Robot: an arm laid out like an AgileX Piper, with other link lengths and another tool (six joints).
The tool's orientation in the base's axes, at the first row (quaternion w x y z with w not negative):
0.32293, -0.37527, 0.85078, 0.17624
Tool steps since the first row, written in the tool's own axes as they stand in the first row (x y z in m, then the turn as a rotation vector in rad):
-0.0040, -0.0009, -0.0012, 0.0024, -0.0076, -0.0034
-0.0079, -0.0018, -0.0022, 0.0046, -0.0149, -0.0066
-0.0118, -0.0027, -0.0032, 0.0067, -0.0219, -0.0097
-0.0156, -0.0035, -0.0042, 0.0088, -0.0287, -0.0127
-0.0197, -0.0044, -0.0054, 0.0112, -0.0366, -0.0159
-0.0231, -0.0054, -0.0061, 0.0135, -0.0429, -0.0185
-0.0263, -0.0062, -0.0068, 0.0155, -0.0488, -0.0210
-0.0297, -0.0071, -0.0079, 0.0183, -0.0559, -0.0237
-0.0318, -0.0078, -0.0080, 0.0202, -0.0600, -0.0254
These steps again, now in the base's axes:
0.0022, 0.0009, 0.0036, 0.0031, -0.0081, 0.0004
0.0045, 0.0018, 0.0069, 0.0061, -0.0158, 0.0008
0.0067, 0.0027, 0.0102, 0.0090, -0.0231, 0.0012
0.0088, 0.0036, 0.0135, 0.0118, -0.0303, 0.0016
0.0111, 0.0045, 0.0171, 0.0152, -0.0385, 0.0019
0.0133, 0.0053, 0.0199, 0.0177, -0.0453, 0.0018
0.0152, 0.0060, 0.0225, 0.0201, -0.0515, 0.0019
0.0172, 0.0066, 0.0256, 0.0228, -0.0591, 0.0016
0.0187, 0.0072, 0.0271, 0.0242, -0.0637, 0.0013

